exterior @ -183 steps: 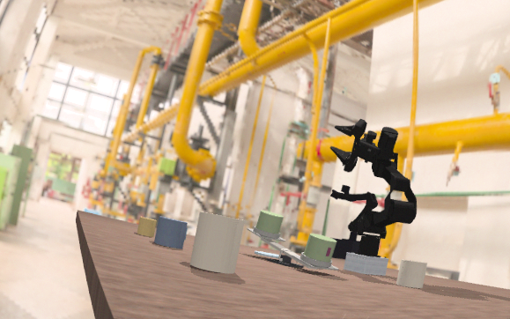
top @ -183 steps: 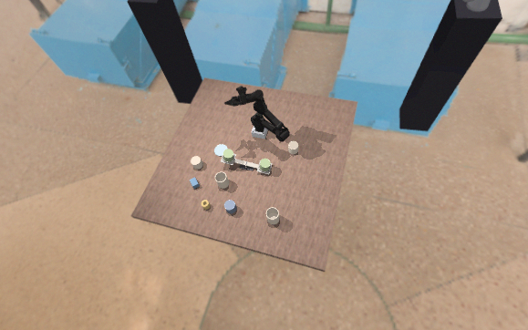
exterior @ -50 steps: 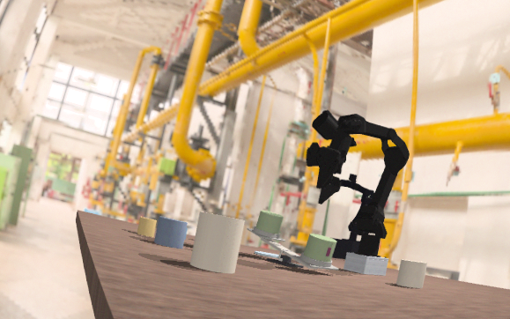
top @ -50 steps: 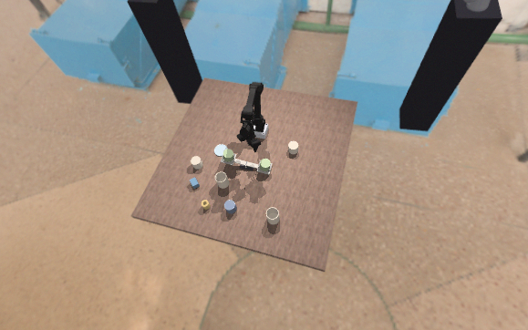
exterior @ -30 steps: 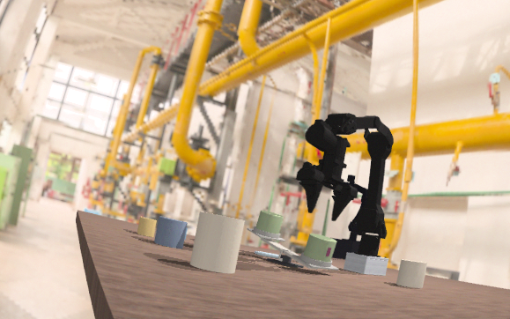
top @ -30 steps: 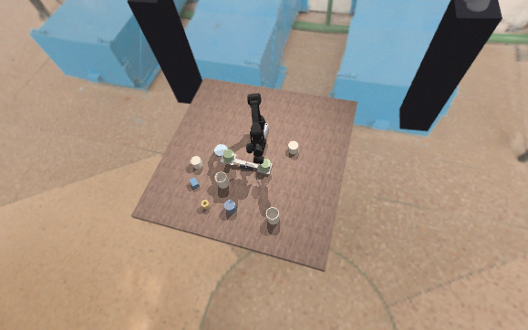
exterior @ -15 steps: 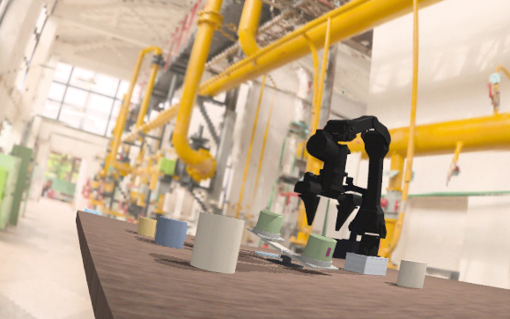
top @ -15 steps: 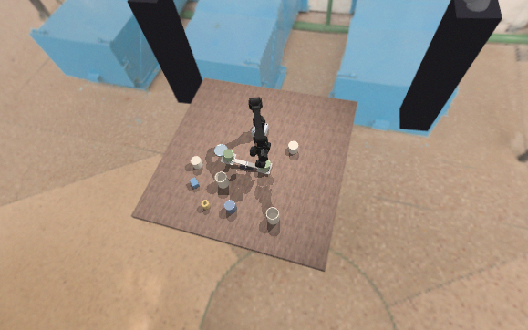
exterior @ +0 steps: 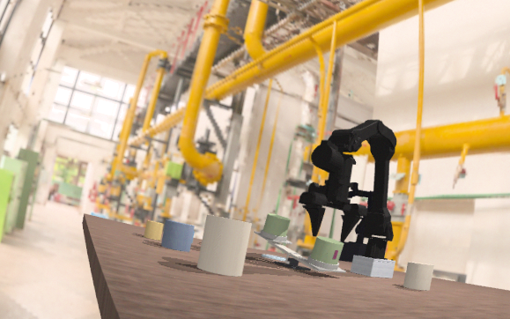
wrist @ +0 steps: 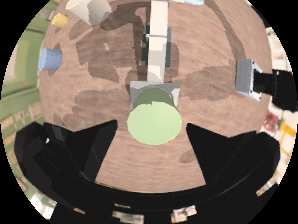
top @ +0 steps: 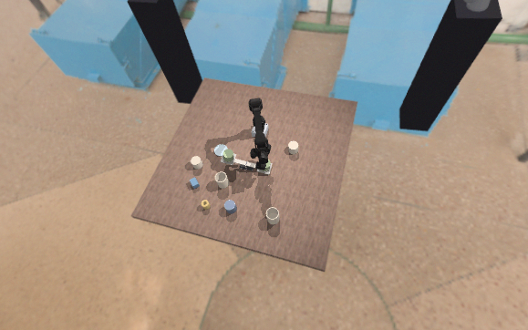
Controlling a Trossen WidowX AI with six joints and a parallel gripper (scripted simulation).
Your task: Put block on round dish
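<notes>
My gripper tip is 50 mm above the pale grey block. From my gripper tip the other things lie so: balance (10 mm behind, 140 mm to the right, 50 mm below); then blue cylinder (300 mm ahead, 170 mm to the right, 60 mm below); then round light blue dish (110 mm behind, 360 mm to the right, 90 mm below).
</notes>
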